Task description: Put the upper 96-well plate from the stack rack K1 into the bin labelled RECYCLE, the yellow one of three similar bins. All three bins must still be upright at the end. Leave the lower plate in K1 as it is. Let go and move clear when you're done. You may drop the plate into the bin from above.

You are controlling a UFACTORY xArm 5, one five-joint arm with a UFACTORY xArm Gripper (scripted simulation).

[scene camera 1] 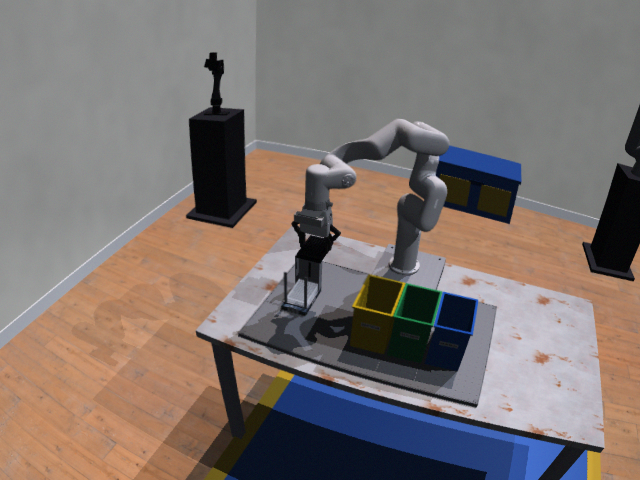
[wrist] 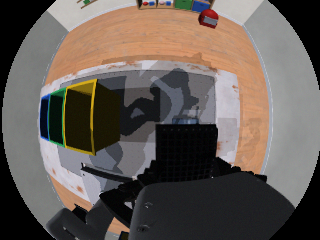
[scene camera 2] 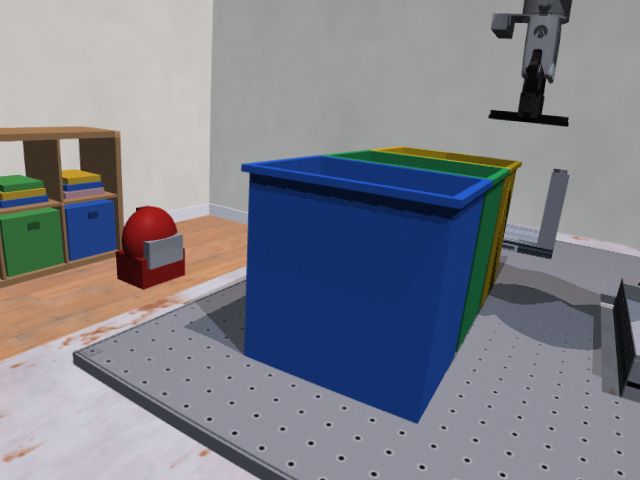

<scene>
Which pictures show the green bin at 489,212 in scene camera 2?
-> Scene camera 1, the wrist view and scene camera 2: all of them.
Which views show my gripper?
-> Scene camera 1, the wrist view and scene camera 2: all of them.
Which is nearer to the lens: the green bin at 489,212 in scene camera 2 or the yellow bin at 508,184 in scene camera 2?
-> The green bin.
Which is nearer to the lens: the blue bin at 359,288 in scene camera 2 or the yellow bin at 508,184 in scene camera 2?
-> The blue bin.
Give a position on a rack post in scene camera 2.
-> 557,183
</scene>
